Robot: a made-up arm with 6 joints.
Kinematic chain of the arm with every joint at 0, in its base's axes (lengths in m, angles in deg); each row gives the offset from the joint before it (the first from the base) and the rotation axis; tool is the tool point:
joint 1: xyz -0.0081 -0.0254 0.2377 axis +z
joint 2: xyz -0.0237 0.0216 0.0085 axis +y
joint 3: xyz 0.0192 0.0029 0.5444 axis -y
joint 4: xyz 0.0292 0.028 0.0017 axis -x
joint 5: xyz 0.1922 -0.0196 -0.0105 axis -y
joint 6: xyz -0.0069 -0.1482 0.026 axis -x
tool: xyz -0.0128 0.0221 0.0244
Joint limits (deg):
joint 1: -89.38..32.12
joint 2: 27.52..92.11
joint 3: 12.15..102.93
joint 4: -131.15..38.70
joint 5: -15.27..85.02
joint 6: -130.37..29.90
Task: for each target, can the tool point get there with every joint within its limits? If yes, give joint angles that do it. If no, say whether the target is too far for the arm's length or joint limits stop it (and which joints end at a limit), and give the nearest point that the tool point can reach.
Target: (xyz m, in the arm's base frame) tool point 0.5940 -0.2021 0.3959
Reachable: yes | joints -6.97 56.78 49.46 -47.11 10.59 -76.49
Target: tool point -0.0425 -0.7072 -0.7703
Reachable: no: too far | nearest point 0.0228 -0.5921 -0.0791 | short by 0.704 m
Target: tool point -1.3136 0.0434 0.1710
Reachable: no: too far | nearest point -0.1352 -0.5002 0.0082 | short by 1.308 m
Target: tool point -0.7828 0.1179 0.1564
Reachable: no: joint limits stop it (at a limit: joint 1, joint 2, joint 3, joint 5) | nearest point -0.1071 -0.4549 0.0031 | short by 0.899 m
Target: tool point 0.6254 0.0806 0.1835
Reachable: yes | joints 5.18 70.50 60.23 -90.94 37.70 -110.99
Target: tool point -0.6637 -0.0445 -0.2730
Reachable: no: joint limits stop it (at a limit: joint 1, joint 2, joint 3, joint 5) | nearest point -0.1065 -0.4580 -0.0228 | short by 0.738 m
